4 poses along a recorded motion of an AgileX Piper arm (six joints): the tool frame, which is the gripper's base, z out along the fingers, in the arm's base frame.
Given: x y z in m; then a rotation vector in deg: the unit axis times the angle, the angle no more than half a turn.
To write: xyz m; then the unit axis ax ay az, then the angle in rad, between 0 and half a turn. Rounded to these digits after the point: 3 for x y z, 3 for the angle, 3 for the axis.
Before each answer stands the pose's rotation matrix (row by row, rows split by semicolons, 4 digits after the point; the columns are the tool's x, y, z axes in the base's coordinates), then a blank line. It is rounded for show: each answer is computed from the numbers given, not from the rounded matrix.
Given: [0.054 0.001 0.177 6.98 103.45 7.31]
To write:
-0.2354 0.0147 0.9718; 0.1512 0.9883 0.0217; -0.9601 0.1520 -0.2348

[0.054 0.001 0.177 0.067 0.995 0.070 1.814]
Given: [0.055 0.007 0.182 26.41 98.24 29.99]
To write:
-0.1974 0.0227 0.9801; 0.5662 0.8188 0.0951; -0.8003 0.5737 -0.1745

[0.055 0.007 0.182 0.249 0.926 0.283 1.851]
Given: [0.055 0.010 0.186 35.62 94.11 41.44]
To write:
-0.1810 0.0140 0.9834; 0.7348 0.6665 0.1258; -0.6537 0.7454 -0.1309

[0.055 0.010 0.186 0.327 0.865 0.381 1.899]
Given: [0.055 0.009 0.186 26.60 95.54 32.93]
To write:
-0.1693 -0.0141 0.9855; 0.5961 0.7948 0.1138; -0.7849 0.6067 -0.1262

[0.055 0.009 0.186 0.255 0.914 0.315 1.824]
